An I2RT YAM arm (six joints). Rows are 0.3 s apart.
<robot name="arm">
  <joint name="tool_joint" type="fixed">
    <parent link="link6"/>
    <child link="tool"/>
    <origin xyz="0 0 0" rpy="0 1.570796 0"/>
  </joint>
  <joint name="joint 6" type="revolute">
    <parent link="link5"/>
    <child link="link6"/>
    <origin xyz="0.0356 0 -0.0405"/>
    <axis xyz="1 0 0"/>
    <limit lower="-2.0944" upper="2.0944"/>
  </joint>
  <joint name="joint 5" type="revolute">
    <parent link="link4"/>
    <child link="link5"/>
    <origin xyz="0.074 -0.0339 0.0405"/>
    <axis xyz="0 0 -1"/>
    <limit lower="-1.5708" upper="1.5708"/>
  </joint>
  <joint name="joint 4" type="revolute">
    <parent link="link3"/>
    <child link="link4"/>
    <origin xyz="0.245 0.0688 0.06"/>
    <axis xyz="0 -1 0"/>
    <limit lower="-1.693" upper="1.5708"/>
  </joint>
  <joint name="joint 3" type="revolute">
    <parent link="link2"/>
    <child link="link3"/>
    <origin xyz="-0.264 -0.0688 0"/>
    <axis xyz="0 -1 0"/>
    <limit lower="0" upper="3.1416"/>
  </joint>
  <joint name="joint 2" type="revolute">
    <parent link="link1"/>
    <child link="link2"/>
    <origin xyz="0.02 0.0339 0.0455"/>
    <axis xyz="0 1 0"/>
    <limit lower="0" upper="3.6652"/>
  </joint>
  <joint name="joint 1" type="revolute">
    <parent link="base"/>
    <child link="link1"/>
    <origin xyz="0 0 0.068"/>
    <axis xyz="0 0 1"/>
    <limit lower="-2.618" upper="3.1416"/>
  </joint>
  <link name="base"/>
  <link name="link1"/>
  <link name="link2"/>
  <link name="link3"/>
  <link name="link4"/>
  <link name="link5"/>
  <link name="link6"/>
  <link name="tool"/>
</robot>
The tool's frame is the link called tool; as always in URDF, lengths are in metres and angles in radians.
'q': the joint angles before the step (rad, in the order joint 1, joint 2, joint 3, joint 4, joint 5, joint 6). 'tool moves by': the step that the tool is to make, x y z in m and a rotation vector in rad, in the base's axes. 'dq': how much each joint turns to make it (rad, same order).
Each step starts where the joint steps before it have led.
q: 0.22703 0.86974 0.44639 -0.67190 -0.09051 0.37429
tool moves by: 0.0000 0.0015 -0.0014 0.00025 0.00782 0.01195
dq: 0.00912 0.00778 -0.00168 0.00176 -0.00310 -0.00160
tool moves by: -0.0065 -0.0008 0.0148 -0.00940 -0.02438 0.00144
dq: 0.00949 -0.06130 0.03680 -0.07665 0.01697 0.00026
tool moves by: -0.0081 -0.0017 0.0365 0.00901 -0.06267 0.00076
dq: 0.00442 -0.07696 0.11187 -0.12588 0.00758 -0.00013
